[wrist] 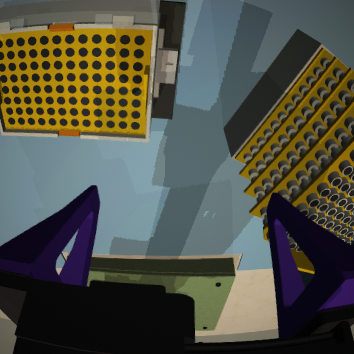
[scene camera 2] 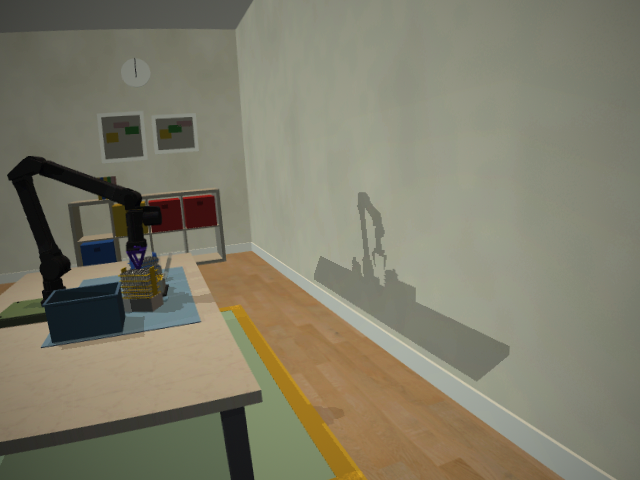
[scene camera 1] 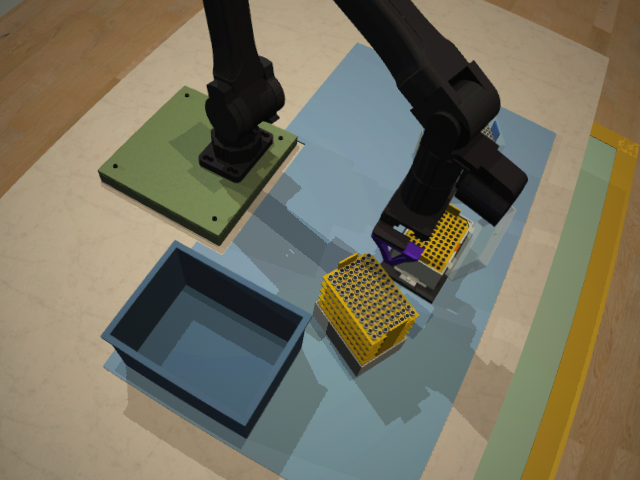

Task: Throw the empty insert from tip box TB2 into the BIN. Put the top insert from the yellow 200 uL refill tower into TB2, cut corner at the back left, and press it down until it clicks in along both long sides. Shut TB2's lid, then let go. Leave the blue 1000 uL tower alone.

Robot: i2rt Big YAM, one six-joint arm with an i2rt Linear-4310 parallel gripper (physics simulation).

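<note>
My gripper (scene camera 1: 400, 256) (scene camera 2: 136, 266) (wrist: 184, 197) is open with nothing between its purple fingers. In scene camera 1 it overlaps the near-left edge of tip box TB2 (scene camera 1: 435, 289) (wrist: 168, 66). TB2's lid (scene camera 1: 483, 250) stands open. The yellow insert (scene camera 1: 445, 238) (wrist: 75, 77) in TB2 shows empty holes and orange clips at its long sides. The yellow refill tower (scene camera 1: 369, 297) (scene camera 2: 139, 284) (wrist: 300, 130) holds stacked inserts full of tips; in the wrist view the right finger overlaps it. The BIN (scene camera 1: 180, 395) (scene camera 2: 85, 317) shows no insert inside in scene camera 1.
The blue tower (scene camera 1: 488, 133) is mostly hidden behind the arm in scene camera 1. The green base plate (scene camera 1: 155, 139) (wrist: 200, 295) carries the arm's base. The BIN, TB2 and the yellow tower stand on the blue mat (scene camera 1: 336, 103), with the tower between BIN and TB2.
</note>
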